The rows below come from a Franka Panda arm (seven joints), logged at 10 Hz.
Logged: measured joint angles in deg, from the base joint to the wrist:
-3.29 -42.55 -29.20 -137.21 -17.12 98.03 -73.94
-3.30 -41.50 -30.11 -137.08 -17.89 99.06 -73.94
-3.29 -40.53 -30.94 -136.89 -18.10 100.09 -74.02
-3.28 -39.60 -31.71 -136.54 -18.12 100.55 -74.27
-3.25 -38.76 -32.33 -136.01 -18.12 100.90 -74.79
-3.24 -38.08 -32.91 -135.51 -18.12 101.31 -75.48
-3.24 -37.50 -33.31 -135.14 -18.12 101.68 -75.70
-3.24 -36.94 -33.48 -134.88 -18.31 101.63 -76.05
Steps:
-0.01 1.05 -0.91 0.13 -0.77 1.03 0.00
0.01 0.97 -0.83 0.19 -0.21 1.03 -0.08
0.01 0.93 -0.77 0.35 -0.02 0.46 -0.25
0.03 0.84 -0.62 0.53 0.00 0.35 -0.52
0.01 0.68 -0.58 0.50 0.00 0.41 -0.69
0.00 0.58 -0.40 0.37 0.00 0.37 -0.22
0.00 0.56 -0.17 0.26 -0.19 -0.05 -0.35

